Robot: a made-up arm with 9 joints. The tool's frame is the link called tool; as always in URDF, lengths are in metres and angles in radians.
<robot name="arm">
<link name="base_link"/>
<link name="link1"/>
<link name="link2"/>
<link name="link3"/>
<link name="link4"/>
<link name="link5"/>
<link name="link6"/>
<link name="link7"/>
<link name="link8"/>
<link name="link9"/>
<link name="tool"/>
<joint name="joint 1" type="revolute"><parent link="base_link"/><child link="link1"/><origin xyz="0.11 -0.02 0.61" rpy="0 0 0"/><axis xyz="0.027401 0.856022 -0.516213"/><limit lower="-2.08" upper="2.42" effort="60" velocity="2.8"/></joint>
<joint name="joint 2" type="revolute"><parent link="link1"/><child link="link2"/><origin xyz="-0.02 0.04 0.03" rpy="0 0 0"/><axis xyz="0 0 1"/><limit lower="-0.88" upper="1.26" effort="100" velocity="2.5"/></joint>
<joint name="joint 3" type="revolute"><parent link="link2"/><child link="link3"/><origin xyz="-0.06 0 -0.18" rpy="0 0 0"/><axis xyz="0.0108 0.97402 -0.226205"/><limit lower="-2.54" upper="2.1" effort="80" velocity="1.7"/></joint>
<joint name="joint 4" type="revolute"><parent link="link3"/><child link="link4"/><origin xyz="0.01 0.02 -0.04" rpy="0 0 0"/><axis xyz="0 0 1"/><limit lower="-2.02" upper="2.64" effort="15" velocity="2.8"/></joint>
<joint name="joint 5" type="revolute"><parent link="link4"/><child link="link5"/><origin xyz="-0.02 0.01 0.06" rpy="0 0 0"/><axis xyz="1 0 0"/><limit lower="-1.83" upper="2.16" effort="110" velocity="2.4"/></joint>
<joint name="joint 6" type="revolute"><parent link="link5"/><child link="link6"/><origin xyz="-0.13 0.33 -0.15" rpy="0 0 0"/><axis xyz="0 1 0"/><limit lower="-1.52" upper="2.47" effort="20" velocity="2.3"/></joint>
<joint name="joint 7" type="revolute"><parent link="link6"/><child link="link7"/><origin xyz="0.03 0.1 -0.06" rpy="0 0 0"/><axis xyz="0 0 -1"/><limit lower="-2.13" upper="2.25" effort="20" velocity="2.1"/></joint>
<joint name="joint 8" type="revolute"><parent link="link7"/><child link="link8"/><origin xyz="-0.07 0.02 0.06" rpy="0 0 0"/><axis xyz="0.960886 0.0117 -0.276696"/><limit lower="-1.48" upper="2.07" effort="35" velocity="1.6"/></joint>
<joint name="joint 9" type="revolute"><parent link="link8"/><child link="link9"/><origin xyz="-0.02 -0.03 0.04" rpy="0 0 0"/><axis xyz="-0.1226 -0.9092 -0.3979"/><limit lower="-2.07" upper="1.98" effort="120" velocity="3"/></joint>
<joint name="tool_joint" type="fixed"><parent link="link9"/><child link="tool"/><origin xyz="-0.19 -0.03 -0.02" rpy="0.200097 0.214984 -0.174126"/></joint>
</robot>
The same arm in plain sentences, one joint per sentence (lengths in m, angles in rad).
The arm has nine revolute joints in a row. What follows holds with every joint at zero, and every direction is one of the base frame's. Joint 1 lies 0.11 m along +x and 0.02 m along -y and 0.61 m along +z from the base frame's origin and turns about the direction (0.027401, 0.856022, -0.516213), from -2.08 to 2.42 rad. Joint 2 lies 0.02 m along -x and 0.04 m along +y and 0.03 m along +z from joint 1 and turns about +z, from -0.88 to 1.26 rad. Joint 3 lies 0.06 m along -x and 0.18 m along -z from joint 2 and turns about the direction (0.0108, 0.97402, -0.226205), from -2.54 to 2.1 rad. Joint 4 lies 0.01 m along +x and 0.02 m along +y and 0.04 m along -z from joint 3 and turns about +z, from -2.02 to 2.64 rad. Joint 5 lies 0.02 m along -x and 0.01 m along +y and 0.06 m along +z from joint 4 and turns about +x, from -1.83 to 2.16 rad. Joint 6 lies 0.13 m along -x and 0.33 m along +y and 0.15 m along -z from joint 5 and turns about +y, from -1.52 to 2.47 rad. Joint 7 lies 0.03 m along +x and 0.1 m along +y and 0.06 m along -z from joint 6 and turns about -z, from -2.13 to 2.25 rad. Joint 8 lies 0.07 m along -x and 0.02 m along +y and 0.06 m along +z from joint 7 and turns about the direction (0.960886, 0.0117, -0.276696), from -1.48 to 2.07 rad. Joint 9 lies 0.02 m along -x and 0.03 m along -y and 0.04 m along +z from joint 8 and turns about the direction (-0.1226, -0.9092, -0.3979), from -2.07 to 1.98 rad. The tool frame, which is the frame that the pose is given for, lies 0.19 m along -x and 0.03 m along -y and 0.02 m along -z from joint 9; its axes are the base frame's turned by roll 0.2001, pitch 0.215 and yaw -0.1741 rad (as in URDF: about the fixed x, then y, then z).
